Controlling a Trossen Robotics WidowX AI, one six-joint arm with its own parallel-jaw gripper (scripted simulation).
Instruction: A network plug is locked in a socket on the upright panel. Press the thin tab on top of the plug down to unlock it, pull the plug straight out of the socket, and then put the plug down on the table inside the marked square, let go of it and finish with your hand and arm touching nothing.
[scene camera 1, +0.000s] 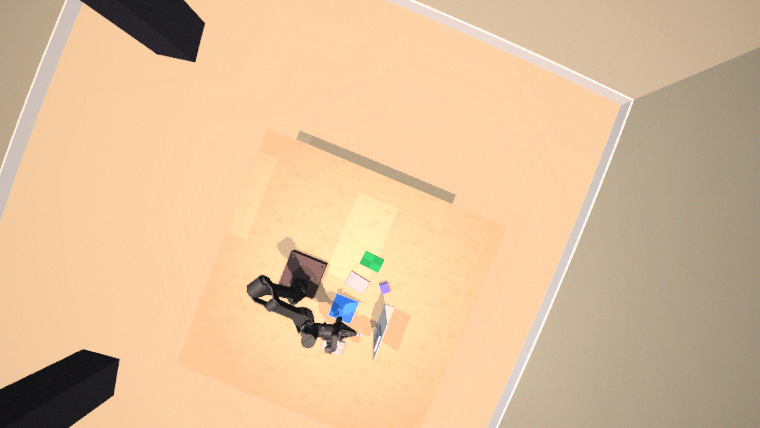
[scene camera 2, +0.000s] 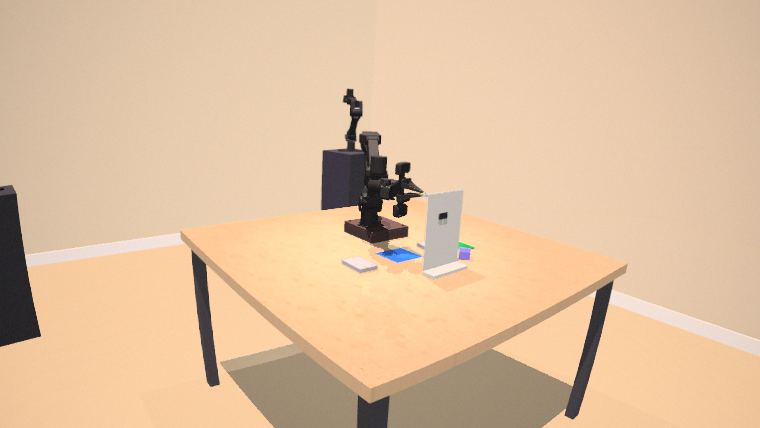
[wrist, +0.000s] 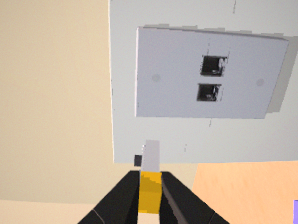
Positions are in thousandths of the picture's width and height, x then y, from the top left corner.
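Note:
My gripper (scene camera 2: 557, 454) is visible, also in scene camera 1 (scene camera 1: 470, 779) and in the wrist view (wrist: 498, 806). A network plug (wrist: 505, 788) is visible. An upright panel (scene camera 2: 585, 496) is visible, and the panel appears in the wrist view (wrist: 703, 391) too.

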